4 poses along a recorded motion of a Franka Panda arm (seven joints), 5.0 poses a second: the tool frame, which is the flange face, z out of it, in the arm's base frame.
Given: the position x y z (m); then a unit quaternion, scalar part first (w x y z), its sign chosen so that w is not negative.
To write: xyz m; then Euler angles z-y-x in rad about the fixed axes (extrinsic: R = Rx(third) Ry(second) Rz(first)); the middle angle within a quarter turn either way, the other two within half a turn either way. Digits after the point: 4 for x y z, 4 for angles.
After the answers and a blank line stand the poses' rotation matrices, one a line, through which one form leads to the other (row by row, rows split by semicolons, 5 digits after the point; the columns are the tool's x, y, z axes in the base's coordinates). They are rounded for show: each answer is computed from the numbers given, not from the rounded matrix.
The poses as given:
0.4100 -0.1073 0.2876 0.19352 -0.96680 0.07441 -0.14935
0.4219 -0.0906 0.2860 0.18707 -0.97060 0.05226 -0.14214
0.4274 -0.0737 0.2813 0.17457 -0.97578 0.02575 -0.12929
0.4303 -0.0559 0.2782 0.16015 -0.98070 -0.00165 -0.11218
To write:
0.4100 -0.1073 0.2876 0.0909 0.3232 -2.7613
0.4219 -0.0906 0.2860 0.0505 0.3000 -2.7684
0.4274 -0.0737 0.2813 0.0053 0.2644 -2.7882
0.4303 -0.0559 0.2782 -0.0402 0.2213 -2.8134

0.94432 -0.08608 0.31758; -0.20168 -0.91403 0.35197; 0.25998 -0.39642 -0.88049
0.95413 -0.04827 0.29548; -0.15463 -0.92455 0.34829; 0.25637 -0.37800 -0.88960
0.96524 -0.00511 0.26131; -0.09539 -0.93772 0.33403; 0.24333 -0.34734 -0.90562
0.97483 0.03917 0.21950; -0.03269 -0.94870 0.31449; 0.22056 -0.31375 -0.92354

